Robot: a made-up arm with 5 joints. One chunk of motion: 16 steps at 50 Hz.
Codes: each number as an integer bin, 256 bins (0 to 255) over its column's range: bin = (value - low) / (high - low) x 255, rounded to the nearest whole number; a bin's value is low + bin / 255 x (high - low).
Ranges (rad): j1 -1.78..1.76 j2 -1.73..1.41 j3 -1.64..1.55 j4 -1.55..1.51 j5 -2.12..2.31
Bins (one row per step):
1: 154 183 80 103 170
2: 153 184 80 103 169
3: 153 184 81 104 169
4: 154 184 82 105 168
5: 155 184 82 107 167
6: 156 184 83 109 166
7: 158 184 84 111 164
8: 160 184 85 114 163
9: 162 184 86 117 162
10: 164 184 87 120 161
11: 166 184 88 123 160
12: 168 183 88 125 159
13: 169 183 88 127 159
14: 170 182 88 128 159
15: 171 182 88 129 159
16: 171 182 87 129 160
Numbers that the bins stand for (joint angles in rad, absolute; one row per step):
1: 0.3579 0.5234 -0.6392 -0.3140 0.8333
2: 0.3440 0.5357 -0.6392 -0.3140 0.8160
3: 0.3440 0.5357 -0.6267 -0.3020 0.8160
4: 0.3579 0.5357 -0.6142 -0.2900 0.7986
5: 0.3718 0.5357 -0.6142 -0.2660 0.7812
6: 0.3856 0.5357 -0.6017 -0.2420 0.7638
7: 0.4134 0.5357 -0.5892 -0.2180 0.7291
8: 0.4412 0.5357 -0.5767 -0.1820 0.7117
9: 0.4689 0.5357 -0.5642 -0.1460 0.6944
10: 0.4967 0.5357 -0.5516 -0.1100 0.6770
11: 0.5245 0.5357 -0.5391 -0.0740 0.6596
12: 0.5522 0.5234 -0.5391 -0.0500 0.6422
13: 0.5661 0.5234 -0.5391 -0.0260 0.6422
14: 0.5800 0.5111 -0.5391 -0.0140 0.6422
15: 0.5939 0.5111 -0.5391 -0.0020 0.6422
16: 0.5939 0.5111 -0.5516 -0.0020 0.6596

